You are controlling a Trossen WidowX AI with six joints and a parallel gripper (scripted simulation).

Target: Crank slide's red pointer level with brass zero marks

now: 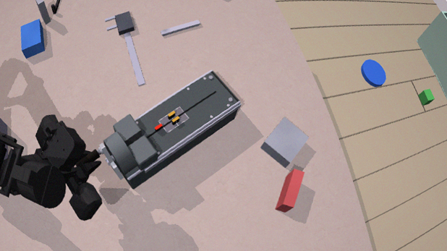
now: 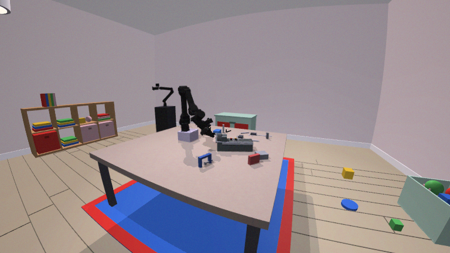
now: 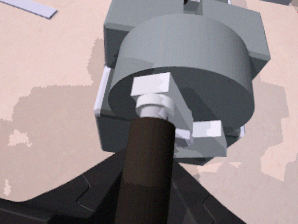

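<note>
My gripper tip is now 2 cm past the dark brown crank handle and 2 cm below it. From my gripper tip the other things lie so: red pointer 13 cm ahead, 2 cm to the left, 1 cm below; then red block 32 cm ahead, 18 cm to the right, 6 cm below; then grey block 36 cm ahead, 8 cm to the right, 7 cm below.
</note>
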